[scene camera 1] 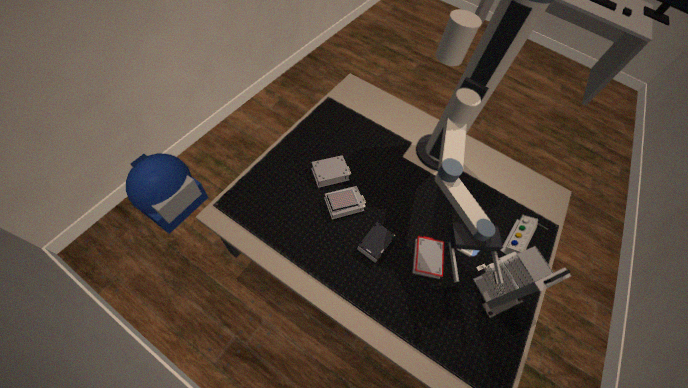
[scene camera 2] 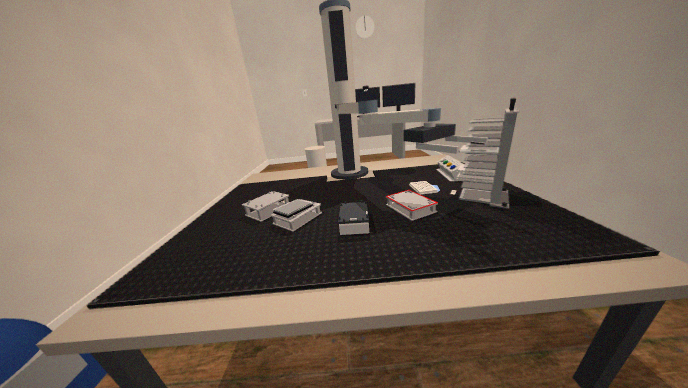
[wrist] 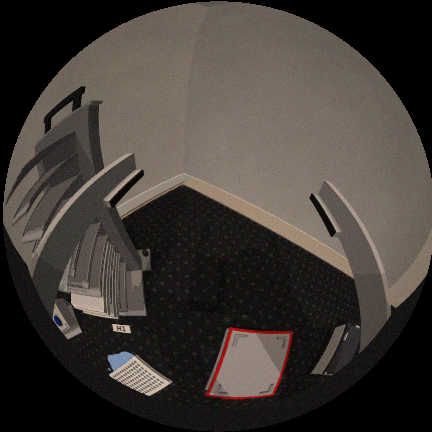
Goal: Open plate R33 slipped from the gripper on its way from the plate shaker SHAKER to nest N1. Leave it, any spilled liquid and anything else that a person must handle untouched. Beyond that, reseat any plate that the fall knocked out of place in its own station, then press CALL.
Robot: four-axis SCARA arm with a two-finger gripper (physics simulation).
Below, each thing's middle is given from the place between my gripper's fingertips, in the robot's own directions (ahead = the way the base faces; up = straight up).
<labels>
Right now the white well plate [wrist: 135, 373] is 29 cm behind my hand, 25 cm below it and 4 cm to the right of it. Round my hand: dark station [scene camera 2: 353, 218]: 39 cm to the right, 22 cm below, 2 cm behind.
</labels>
